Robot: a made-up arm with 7 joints.
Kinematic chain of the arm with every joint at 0, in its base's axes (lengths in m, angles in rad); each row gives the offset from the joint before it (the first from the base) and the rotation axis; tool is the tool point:
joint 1: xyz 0 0 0.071 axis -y
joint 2: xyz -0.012 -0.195 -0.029 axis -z
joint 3: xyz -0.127 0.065 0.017 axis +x
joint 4: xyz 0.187 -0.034 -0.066 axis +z
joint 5: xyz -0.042 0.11 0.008 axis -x
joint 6: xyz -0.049 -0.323 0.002 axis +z
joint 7: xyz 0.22 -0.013 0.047 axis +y
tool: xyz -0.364 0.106 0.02
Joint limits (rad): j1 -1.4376..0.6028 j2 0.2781..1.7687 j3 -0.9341..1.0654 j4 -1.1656..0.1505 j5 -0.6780..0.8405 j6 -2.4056..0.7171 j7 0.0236..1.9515
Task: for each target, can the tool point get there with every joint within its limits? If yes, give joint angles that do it. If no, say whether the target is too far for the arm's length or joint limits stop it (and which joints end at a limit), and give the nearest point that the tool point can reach.
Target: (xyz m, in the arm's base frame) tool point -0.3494 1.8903 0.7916
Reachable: no: too far | nearest point -0.0920 0.5261 0.3450 | short by 1.458 m
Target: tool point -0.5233 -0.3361 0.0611
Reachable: yes | joints 0.2141 0.9455 -0.1686 -0.5373 -0.5224 -1.3157 1.6473
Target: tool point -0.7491 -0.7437 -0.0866
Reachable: no: joint limits stop it (at a limit: joint 2, joint 4, joint 5, joint 7) | nearest point -0.5838 -0.6061 -0.0518 | short by 0.218 m
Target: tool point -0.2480 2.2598 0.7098
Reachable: no: too far | nearest point -0.0482 0.5421 0.3117 | short by 1.774 m
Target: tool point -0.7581 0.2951 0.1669
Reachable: no: joint limits stop it (at a limit: joint 1, joint 3, joint 5, joint 7) | nearest point -0.6073 0.1840 0.1451 | short by 0.189 m
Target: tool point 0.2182 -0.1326 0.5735
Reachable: yes | joints -0.0178 1.2196 -0.3388 -0.5055 0.6715 -1.9314 1.2288
